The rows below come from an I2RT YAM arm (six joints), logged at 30 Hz.
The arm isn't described. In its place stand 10 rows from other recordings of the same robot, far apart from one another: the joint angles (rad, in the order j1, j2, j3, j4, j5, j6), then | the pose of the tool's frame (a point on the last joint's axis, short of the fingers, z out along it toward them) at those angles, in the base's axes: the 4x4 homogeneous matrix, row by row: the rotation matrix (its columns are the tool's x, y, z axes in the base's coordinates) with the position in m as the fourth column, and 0 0 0 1 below.
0.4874 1.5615 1.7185 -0.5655 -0.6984 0.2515 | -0.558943 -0.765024 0.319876 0.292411; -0.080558 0.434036 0.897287 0.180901; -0.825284 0.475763 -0.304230 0.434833; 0 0 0 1
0.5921 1.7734 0.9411 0.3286 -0.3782 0.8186 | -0.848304 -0.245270 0.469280 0.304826; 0.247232 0.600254 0.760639 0.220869; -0.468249 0.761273 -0.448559 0.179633; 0 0 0 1
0.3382 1.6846 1.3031 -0.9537 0.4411 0.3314 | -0.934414 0.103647 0.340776 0.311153; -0.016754 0.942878 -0.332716 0.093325; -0.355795 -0.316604 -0.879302 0.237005; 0 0 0 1
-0.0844 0.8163 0.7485 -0.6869 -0.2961 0.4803 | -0.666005 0.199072 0.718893 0.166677; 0.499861 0.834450 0.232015 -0.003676; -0.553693 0.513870 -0.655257 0.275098; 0 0 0 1
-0.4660 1.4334 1.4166 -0.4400 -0.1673 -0.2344 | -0.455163 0.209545 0.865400 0.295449; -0.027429 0.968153 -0.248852 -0.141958; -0.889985 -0.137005 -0.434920 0.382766; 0 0 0 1
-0.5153 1.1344 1.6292 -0.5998 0.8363 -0.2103 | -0.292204 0.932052 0.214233 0.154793; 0.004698 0.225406 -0.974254 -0.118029; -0.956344 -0.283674 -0.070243 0.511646; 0 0 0 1
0.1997 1.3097 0.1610 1.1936 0.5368 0.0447 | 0.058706 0.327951 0.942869 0.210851; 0.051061 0.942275 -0.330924 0.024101; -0.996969 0.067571 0.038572 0.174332; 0 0 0 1
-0.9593 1.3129 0.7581 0.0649 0.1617 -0.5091 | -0.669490 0.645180 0.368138 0.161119; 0.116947 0.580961 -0.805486 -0.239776; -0.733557 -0.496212 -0.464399 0.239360; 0 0 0 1
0.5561 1.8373 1.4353 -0.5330 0.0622 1.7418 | -0.371991 0.757716 0.536180 0.343879; 0.926792 0.270969 0.260064 0.211126; 0.051767 0.593668 -0.803043 0.239412; 0 0 0 1
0.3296 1.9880 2.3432 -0.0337 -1.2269 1.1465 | -0.746557 -0.665318 -0.002049 0.384092; 0.069361 -0.080893 0.994306 0.166812; -0.661696 0.742165 0.106539 0.523492; 0 0 0 1
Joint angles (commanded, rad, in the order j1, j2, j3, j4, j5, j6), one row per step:
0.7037 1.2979 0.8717 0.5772 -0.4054 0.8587
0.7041 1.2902 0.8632 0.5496 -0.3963 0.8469
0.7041 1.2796 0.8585 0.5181 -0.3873 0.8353
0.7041 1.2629 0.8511 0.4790 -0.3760 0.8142
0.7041 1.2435 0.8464 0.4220 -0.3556 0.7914
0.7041 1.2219 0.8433 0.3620 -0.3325 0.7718
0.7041 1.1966 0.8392 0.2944 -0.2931 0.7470
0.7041 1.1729 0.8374 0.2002 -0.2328 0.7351
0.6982 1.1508 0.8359 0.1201 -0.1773 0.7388
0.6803 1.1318 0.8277 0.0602 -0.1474 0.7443
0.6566 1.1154 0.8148 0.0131 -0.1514 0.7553
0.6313 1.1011 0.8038 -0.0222 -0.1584 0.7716
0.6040 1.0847 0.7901 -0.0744 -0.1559 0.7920
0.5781 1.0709 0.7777 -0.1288 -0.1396 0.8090
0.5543 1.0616 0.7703 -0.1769 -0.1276 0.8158
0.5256 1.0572 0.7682 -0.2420 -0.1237 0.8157
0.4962 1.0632 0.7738 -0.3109 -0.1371 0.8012
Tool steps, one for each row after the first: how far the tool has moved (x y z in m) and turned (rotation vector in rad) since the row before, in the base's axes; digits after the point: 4 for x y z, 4 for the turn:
-0.0010 -0.0011 -0.0037 -0.0227 0.0120 -0.0101
-0.0013 -0.0015 -0.0020 -0.0211 0.0099 -0.0101
-0.0023 -0.0025 -0.0022 -0.0284 0.0047 -0.0129
-0.0025 -0.0030 -0.0025 -0.0376 0.0129 -0.0214
-0.0029 -0.0034 -0.0017 -0.0366 0.0147 -0.0232
-0.0032 -0.0045 -0.0021 -0.0443 0.0133 -0.0384
-0.0028 -0.0051 -0.0047 -0.0581 0.0415 -0.0589
-0.0019 -0.0063 -0.0036 -0.0431 0.0425 -0.0612
-0.0003 -0.0079 -0.0046 -0.0327 0.0378 -0.0483
-0.0001 -0.0079 -0.0056 -0.0190 0.0427 -0.0227
0.0004 -0.0076 -0.0042 -0.0068 0.0381 -0.0234
-0.0004 -0.0089 -0.0064 -0.0157 0.0535 -0.0364
-0.0004 -0.0087 -0.0067 -0.0233 0.0512 -0.0474
-0.0002 -0.0075 -0.0053 -0.0245 0.0402 -0.0375
0.0001 -0.0081 -0.0060 -0.0340 0.0529 -0.0321
0.0009 -0.0069 -0.0057 -0.0373 0.0564 -0.0104

